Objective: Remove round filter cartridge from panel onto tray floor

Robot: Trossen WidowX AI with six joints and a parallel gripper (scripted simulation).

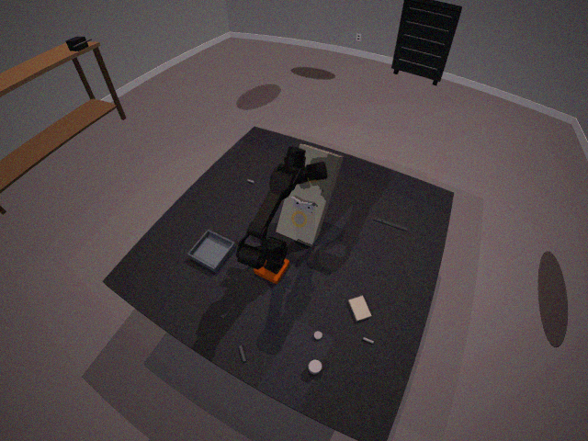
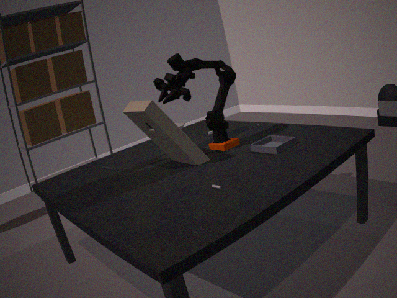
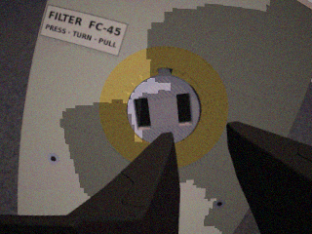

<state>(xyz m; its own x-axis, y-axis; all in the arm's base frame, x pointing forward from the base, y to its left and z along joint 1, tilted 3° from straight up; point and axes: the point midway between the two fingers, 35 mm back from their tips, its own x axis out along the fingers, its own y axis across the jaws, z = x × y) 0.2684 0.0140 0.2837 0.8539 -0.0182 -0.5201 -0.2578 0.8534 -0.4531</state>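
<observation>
My gripper tip is 60 mm short of the grey round filter cartridge, 10 mm to the right of it and 60 mm above it. Also, from my gripper tip: ledge (40 mm behind, 10 mm to the left, 150 mm below); then beige service panel (10 mm ahead, 10 mm to the left, 130 mm below); then grey tray (360 mm behind, 280 mm to the left, 290 mm below).
</observation>
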